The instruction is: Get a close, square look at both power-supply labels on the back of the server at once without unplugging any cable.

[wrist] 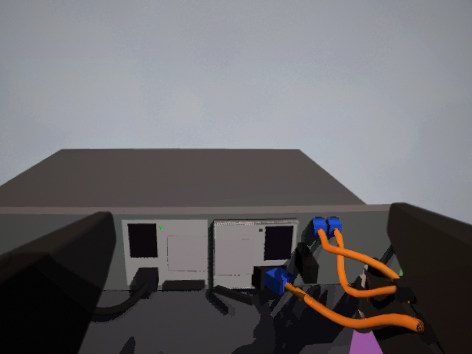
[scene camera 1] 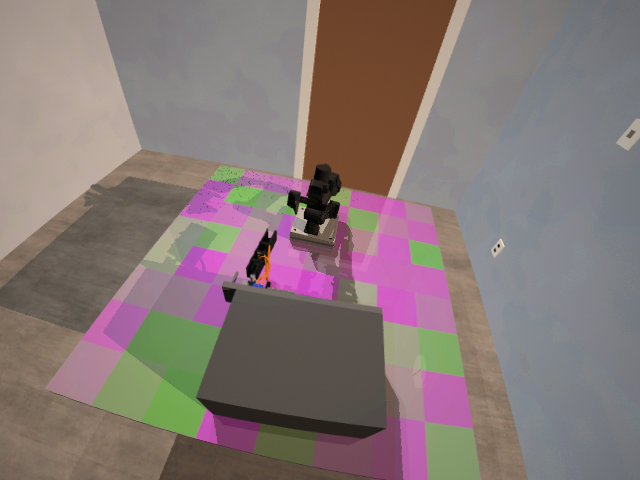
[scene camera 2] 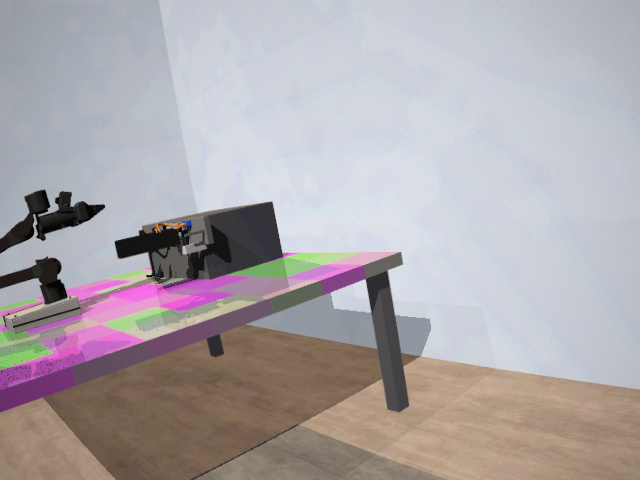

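The grey server lies on the table, its back facing the arm. In the wrist view, the left label and right label show whole, side by side below centre, on two pale power-supply units. They look small, pale and nearly upright; no print is readable. The server's top also shows, so the view is from slightly above. A black cord is in the left unit; a blue plug is in front of the right unit's lower right corner. My gripper is open, apart from the server, its fingers flanking the labels.
Orange cables run from blue plugs on the right of the server's back. A black hinged bar sticks out from the back towards the arm. The tabletop is pink and green checked.
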